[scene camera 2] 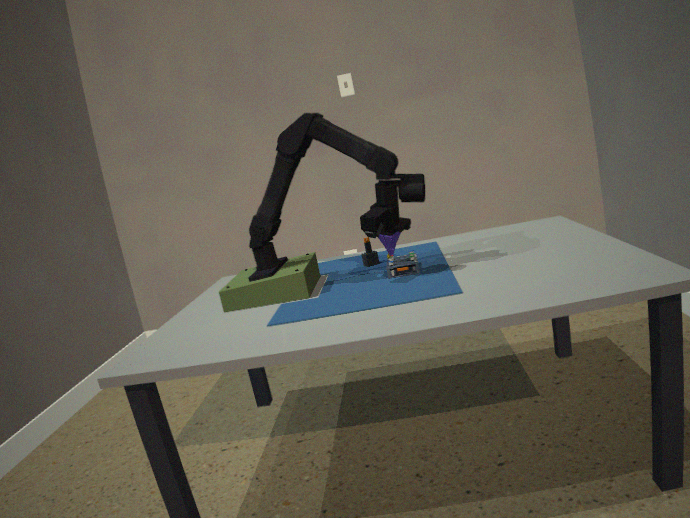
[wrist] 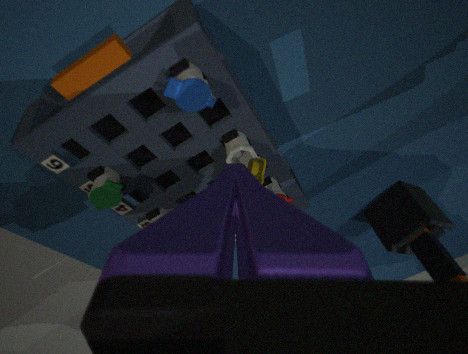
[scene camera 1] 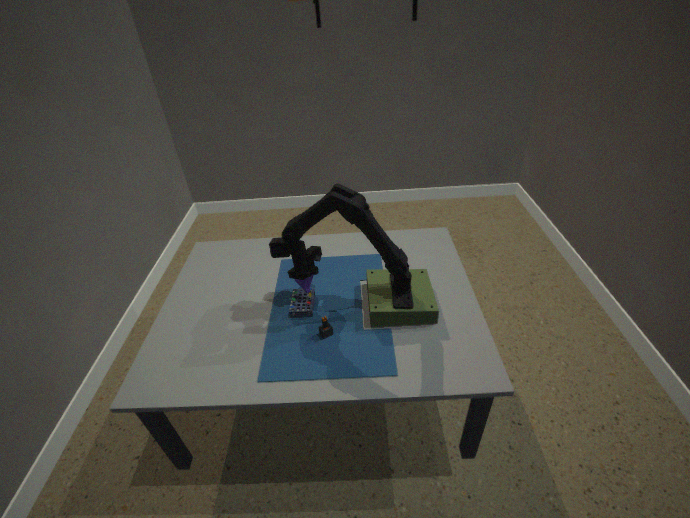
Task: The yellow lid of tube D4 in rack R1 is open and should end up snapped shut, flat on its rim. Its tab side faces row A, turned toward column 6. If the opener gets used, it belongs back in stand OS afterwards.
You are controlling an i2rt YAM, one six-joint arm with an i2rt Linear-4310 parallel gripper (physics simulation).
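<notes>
Rack R1 is a dark grey tube rack on the blue mat. In the wrist view the yellow lid stands open, tilted up beside the bare white rim of its tube. My gripper is shut and empty, its purple fingertips just above the rack, close beside the tube and lid; whether they touch is not clear. The fingers hide part of the rack. The opener, black with orange, stands upright in stand OS.
Tubes with a blue lid, a green lid and a red lid stand in the rack around the fingers. An orange block is at the rack's end. The arm's green base stands by the blue mat.
</notes>
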